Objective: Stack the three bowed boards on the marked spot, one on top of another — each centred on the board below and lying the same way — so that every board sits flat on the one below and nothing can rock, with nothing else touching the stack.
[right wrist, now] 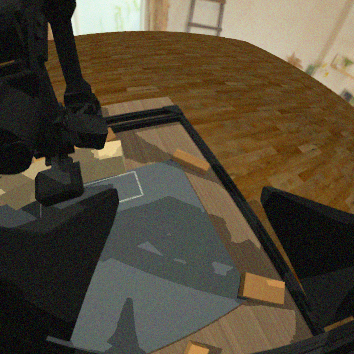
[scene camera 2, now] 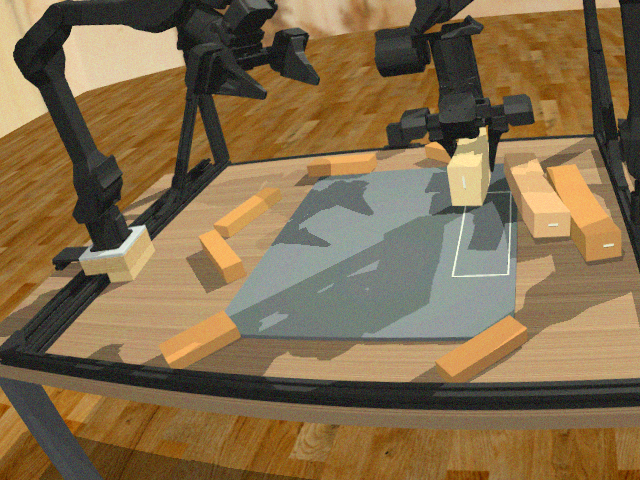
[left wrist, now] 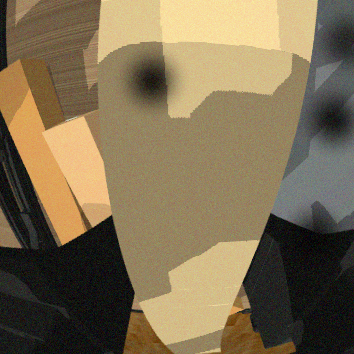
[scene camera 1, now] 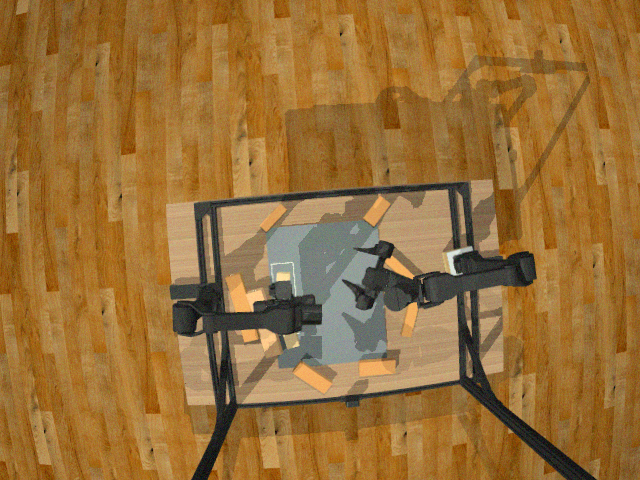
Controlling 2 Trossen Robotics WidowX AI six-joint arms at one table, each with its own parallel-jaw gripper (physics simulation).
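Pixels of known places: right gripper, fingertip midpoint: [right wrist: 190,194] [scene camera 2: 293,88] [scene camera 1: 348,264]; left arm's base, origin of the base link: [scene camera 1: 210,297]; right arm's base, origin of the base link: [scene camera 2: 111,241] [scene camera 1: 462,263].
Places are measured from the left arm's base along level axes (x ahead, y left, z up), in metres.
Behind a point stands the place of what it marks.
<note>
The pale yellow board [scene camera 1: 282,277] @[x 0.271, y 0.039, z 0.129 m] [scene camera 2: 467,180] @[x 0.271, y 0.052, z 0.111 m] [left wrist: 200,150] [right wrist: 107,162] @[x 0.290, y 0.020, z 0.116 m] is held above the mat, over part of the white outline [scene camera 1: 293,273] @[x 0.299, y 0.037, z -0.014 m] [scene camera 2: 480,275] @[x 0.266, y 0.077, z -0.014 m] [right wrist: 139,183] @[x 0.271, y 0.080, z -0.014 m], roughly lengthwise with it. My left gripper [scene camera 2: 474,155] @[x 0.260, y -0.052, z 0.076 m] is shut on this board near its middle; its fingertips are hidden in scene camera 1. The pinkish board [scene camera 1: 267,338] @[x 0.175, y -0.168, z 0.020 m] [scene camera 2: 537,201] @[x 0.174, y -0.052, z 0.022 m] [left wrist: 80,160] @[x 0.165, y -0.038, z 0.023 m] and the orange board [scene camera 1: 241,307] @[x 0.105, y -0.049, z 0.016 m] [scene camera 2: 581,206] @[x 0.108, y -0.036, z 0.016 m] [left wrist: 40,170] @[x 0.103, y -0.047, z 0.016 m] lie side by side on the table, beside the mat's edge near the outline. My right gripper [scene camera 1: 349,265] @[x 0.463, y 0.055, z 0.258 m] [scene camera 2: 291,88] @[x 0.463, y 0.055, z 0.258 m] [right wrist: 190,194] @[x 0.463, y 0.055, z 0.258 m] is open and empty, high above the mat's other side.
The outline is on a grey mat [scene camera 1: 336,356] @[x 0.399, y -0.281, z -0.014 m] [scene camera 2: 465,310] @[x 0.284, y 0.151, z -0.014 m]. Several small orange blocks [scene camera 1: 312,377] @[x 0.303, y -0.336, z 0.009 m] [scene camera 2: 201,338] @[x 0.610, y 0.207, z 0.001 m] [right wrist: 262,288] @[x 0.616, y 0.198, z 0.002 m] lie around the mat. A pale block with a white top [scene camera 2: 136,258] @[x 0.838, y -0.013, z 0.004 m] is at the right arm's foot. A black frame [scene camera 1: 336,194] @[x 0.489, y 0.281, z 0.000 m] [scene camera 2: 258,379] @[x 0.506, y 0.280, z 0.000 m] runs around the table.
</note>
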